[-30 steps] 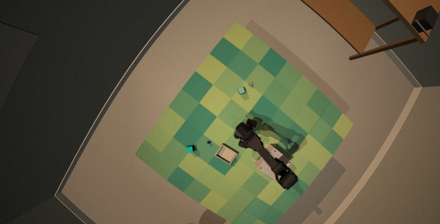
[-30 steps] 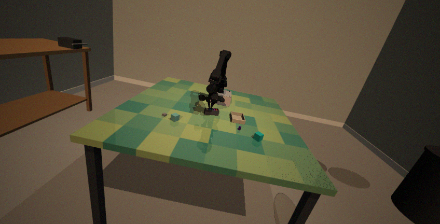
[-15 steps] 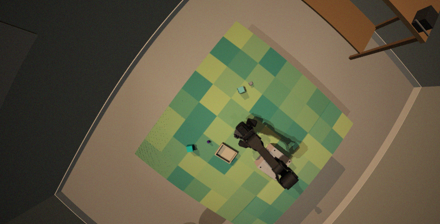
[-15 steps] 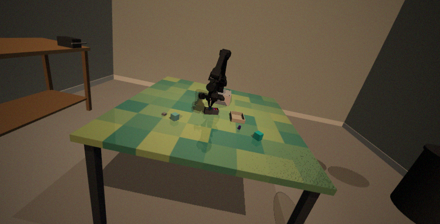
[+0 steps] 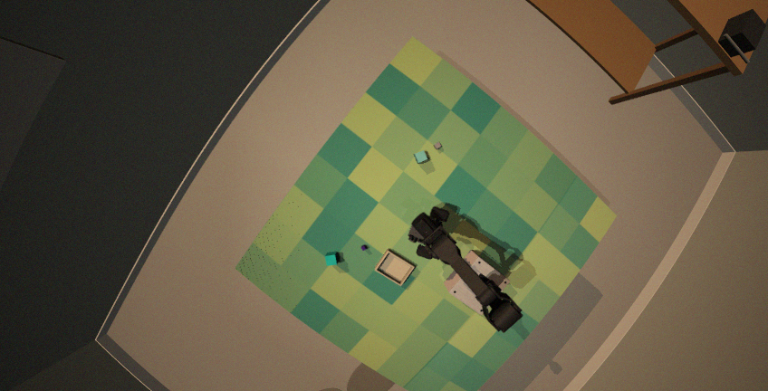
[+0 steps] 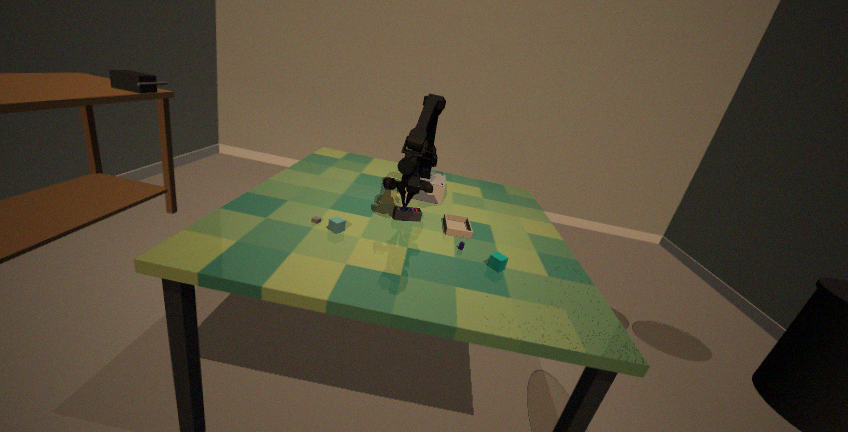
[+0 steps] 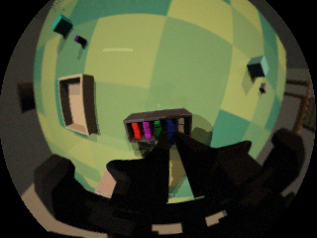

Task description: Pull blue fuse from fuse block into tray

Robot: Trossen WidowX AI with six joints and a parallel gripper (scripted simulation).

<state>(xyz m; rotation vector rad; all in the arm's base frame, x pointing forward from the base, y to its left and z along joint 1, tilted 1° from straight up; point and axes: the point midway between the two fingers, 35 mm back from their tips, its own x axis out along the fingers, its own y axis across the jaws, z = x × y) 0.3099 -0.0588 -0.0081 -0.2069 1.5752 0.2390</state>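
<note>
Right now the tan tray is 22 cm to the left of my gripper tip and 5 cm below it. From my gripper tip the other things lie so: small purple piece: 23 cm to the left, 16 cm ahead, 4 cm below; blue fuse: 1 cm below; small grey piece: 29 cm to the right, 16 cm ahead, 5 cm below.
</note>
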